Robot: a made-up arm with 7 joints. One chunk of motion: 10 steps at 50 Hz.
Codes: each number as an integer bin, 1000 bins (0 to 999) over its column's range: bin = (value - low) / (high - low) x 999, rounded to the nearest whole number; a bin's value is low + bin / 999 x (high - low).
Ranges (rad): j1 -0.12..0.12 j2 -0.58..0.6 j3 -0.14..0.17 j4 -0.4..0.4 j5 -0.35..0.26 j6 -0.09..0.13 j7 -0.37..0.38
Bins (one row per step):
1: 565 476 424 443 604 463 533
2: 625 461 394 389 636 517 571
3: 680 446 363 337 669 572 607
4: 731 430 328 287 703 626 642
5: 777 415 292 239 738 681 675
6: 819 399 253 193 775 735 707
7: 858 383 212 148 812 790 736
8: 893 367 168 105 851 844 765
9: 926 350 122 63 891 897 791
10: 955 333 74 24 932 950 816
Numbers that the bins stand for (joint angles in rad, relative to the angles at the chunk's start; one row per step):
1: 0.0157 -0.0178 -0.0084 -0.0452 0.0188 0.0120 0.0302
2: 0.0302 -0.0355 -0.0177 -0.0885 0.0383 0.0239 0.0587
3: 0.0434 -0.0532 -0.0274 -0.1301 0.0585 0.0360 0.0857
4: 0.0556 -0.0721 -0.0382 -0.1702 0.0793 0.0479 0.1120
5: 0.0667 -0.0898 -0.0494 -0.2086 0.1006 0.0600 0.1368
6: 0.0768 -0.1087 -0.0615 -0.2454 0.1232 0.0719 0.1608
7: 0.0861 -0.1276 -0.0742 -0.2815 0.1458 0.0840 0.1826
8: 0.0945 -0.1465 -0.0879 -0.3159 0.1696 0.0959 0.2043
9: 0.1025 -0.1666 -0.1021 -0.3495 0.1941 0.1075 0.2238
10: 0.1094 -0.1867 -0.1170 -0.3808 0.2191 0.1192 0.2426

